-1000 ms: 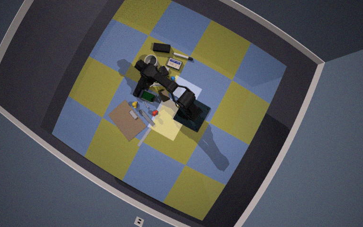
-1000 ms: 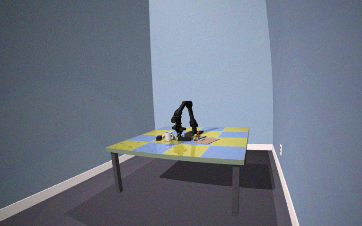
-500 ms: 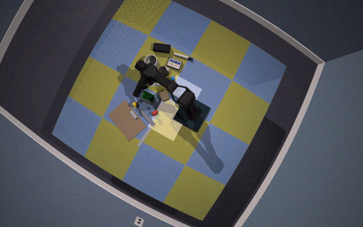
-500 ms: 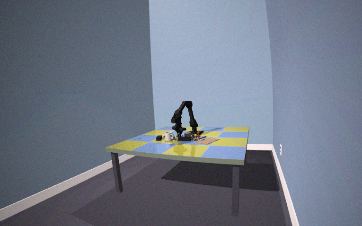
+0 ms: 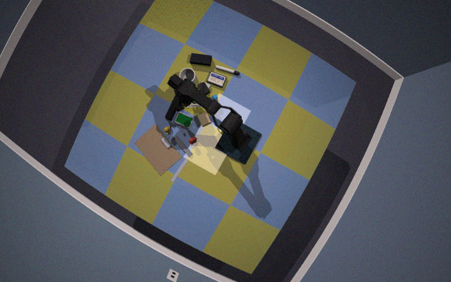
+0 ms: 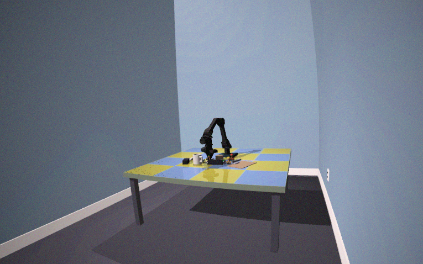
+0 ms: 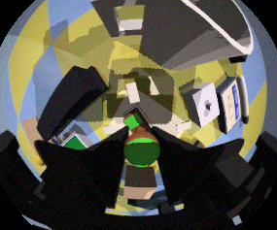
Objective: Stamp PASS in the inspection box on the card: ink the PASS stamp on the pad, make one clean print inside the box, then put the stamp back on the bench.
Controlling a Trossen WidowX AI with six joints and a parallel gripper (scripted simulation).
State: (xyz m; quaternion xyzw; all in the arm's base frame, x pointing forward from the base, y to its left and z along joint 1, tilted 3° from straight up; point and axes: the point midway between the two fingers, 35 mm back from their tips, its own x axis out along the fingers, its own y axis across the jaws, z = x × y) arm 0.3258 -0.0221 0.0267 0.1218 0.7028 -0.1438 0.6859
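The green-knobbed stamp lies right at my gripper tip. Also, from my gripper tip: cream card (10 mm behind, 10 mm to the right, 30 mm below); long black box (60 mm ahead, 90 mm to the left, 10 mm below); mug (90 mm ahead, 60 mm to the right, 10 mm above).
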